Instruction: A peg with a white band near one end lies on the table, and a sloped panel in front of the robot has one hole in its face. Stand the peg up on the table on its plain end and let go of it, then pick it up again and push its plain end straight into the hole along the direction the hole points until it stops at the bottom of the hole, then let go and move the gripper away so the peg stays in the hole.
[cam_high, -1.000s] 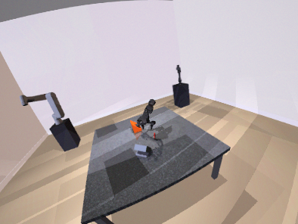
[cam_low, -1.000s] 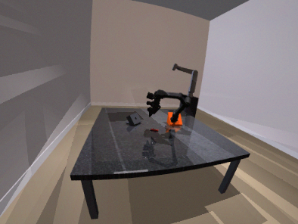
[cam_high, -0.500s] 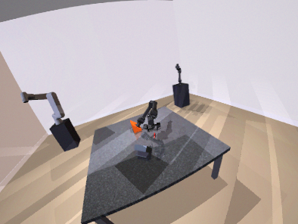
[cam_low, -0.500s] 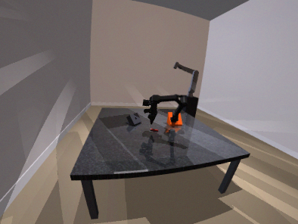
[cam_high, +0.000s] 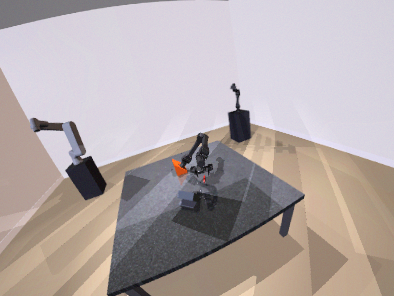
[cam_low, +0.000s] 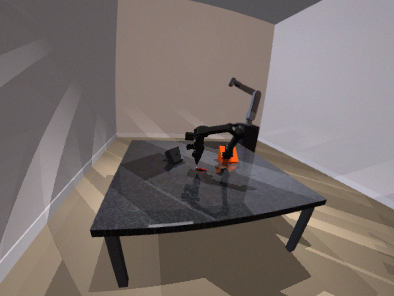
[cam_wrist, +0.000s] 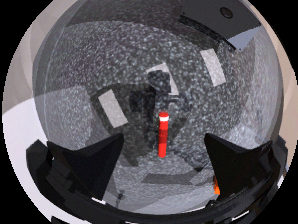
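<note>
Now: gripper tip 1 cm past the red peg, 1 cm to the right of it and 5 cm above it. Round my gripper tip: sloped panel: 14 cm ahead, 19 cm to the right, 2 cm below.
</note>
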